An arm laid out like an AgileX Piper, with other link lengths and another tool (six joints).
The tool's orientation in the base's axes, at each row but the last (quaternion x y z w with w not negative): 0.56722 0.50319 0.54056 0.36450; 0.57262 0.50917 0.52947 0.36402; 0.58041 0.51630 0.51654 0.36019; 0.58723 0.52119 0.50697 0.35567; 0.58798 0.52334 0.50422 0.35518; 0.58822 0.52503 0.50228 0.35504; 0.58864 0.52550 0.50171 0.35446; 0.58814 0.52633 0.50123 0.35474
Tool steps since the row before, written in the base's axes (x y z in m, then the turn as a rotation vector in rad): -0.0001 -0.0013 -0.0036 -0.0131 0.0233 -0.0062; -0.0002 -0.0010 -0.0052 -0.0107 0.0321 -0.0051; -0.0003 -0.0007 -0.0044 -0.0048 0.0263 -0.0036; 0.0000 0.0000 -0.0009 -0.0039 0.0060 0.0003; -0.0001 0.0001 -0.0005 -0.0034 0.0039 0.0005; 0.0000 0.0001 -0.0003 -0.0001 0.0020 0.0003; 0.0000 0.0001 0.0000 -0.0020 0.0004 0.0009; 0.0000 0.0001 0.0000 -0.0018 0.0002 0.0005
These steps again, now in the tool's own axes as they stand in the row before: -0.0021 -0.0032 0.0003 0.0221 -0.0136 -0.0089; -0.0022 -0.0048 0.0006 0.0307 -0.0139 -0.0056; -0.0017 -0.0041 0.0005 0.0250 -0.0100 -0.0009; -0.0002 -0.0009 0.0002 0.0061 -0.0019 -0.0032; 0.0000 -0.0005 0.0000 0.0041 -0.0012 -0.0030; 0.0000 -0.0003 0.0001 0.0020 -0.0001 0.0001; 0.0001 0.0000 0.0000 0.0007 0.0002 -0.0021; 0.0001 0.0000 0.0000 0.0004 0.0000 -0.0018
